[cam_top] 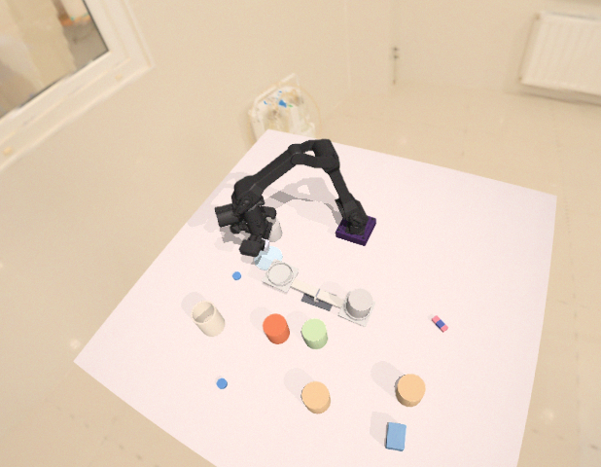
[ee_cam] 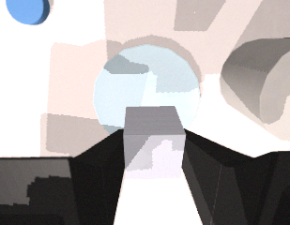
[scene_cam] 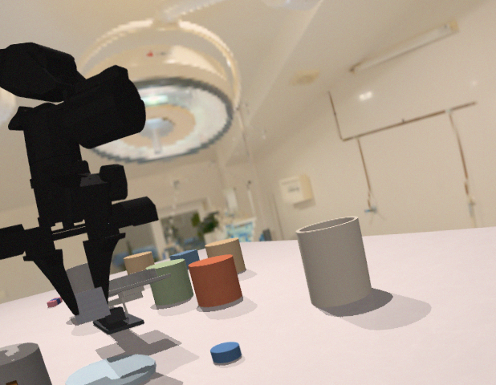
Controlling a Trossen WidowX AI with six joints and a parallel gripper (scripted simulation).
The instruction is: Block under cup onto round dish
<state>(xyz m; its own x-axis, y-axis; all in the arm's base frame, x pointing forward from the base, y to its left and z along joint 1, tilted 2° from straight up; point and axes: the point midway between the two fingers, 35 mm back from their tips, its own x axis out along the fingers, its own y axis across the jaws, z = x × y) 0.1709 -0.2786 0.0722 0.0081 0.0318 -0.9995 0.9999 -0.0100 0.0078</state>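
The pale blue round dish lies 70 mm below my gripper tip. Round my gripper tip: cream cup 280 mm ahead, 90 mm to the right, 30 mm below; grey block right at my gripper tip; red cylinder 260 mm ahead, 140 mm to the left, 40 mm below.
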